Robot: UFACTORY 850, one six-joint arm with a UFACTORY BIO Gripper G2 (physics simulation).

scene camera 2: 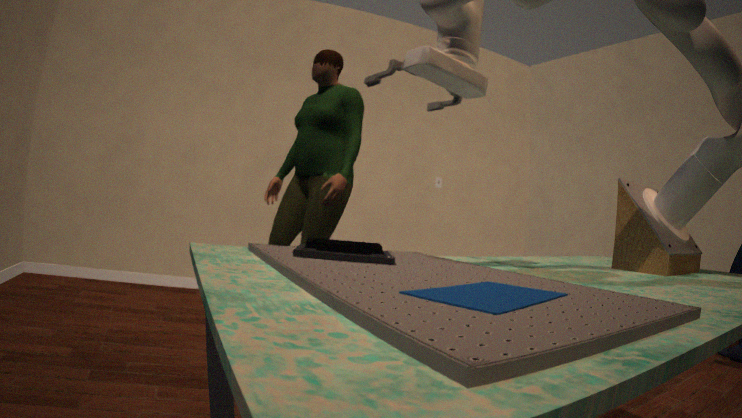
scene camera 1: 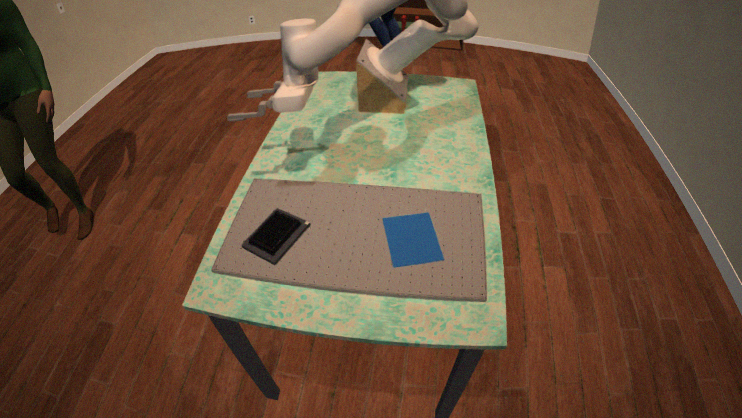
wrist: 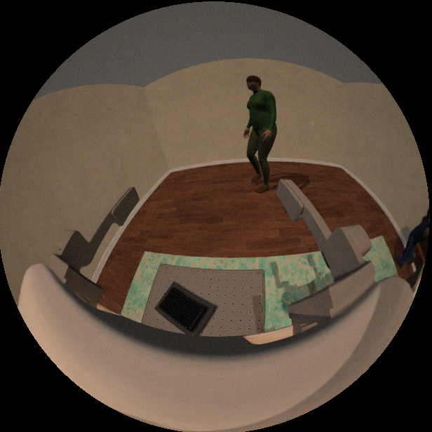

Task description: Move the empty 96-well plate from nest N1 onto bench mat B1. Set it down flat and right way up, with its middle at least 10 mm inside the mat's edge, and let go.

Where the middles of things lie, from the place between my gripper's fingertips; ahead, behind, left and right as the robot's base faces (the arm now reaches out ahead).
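My hand is 31 cm above the black 96-well plate [scene camera 1: 279,227], 12 cm short of it and 10 cm to the right of it. Then there's the dark nest N1 [scene camera 2: 297,252], which is 32 cm below my hand, 12 cm ahead of it and 10 cm to the left of it, and the blue bench mat B1 [scene camera 2: 494,298], that one 33 cm below my hand, 46 cm to the left of it and 6 cm ahead.
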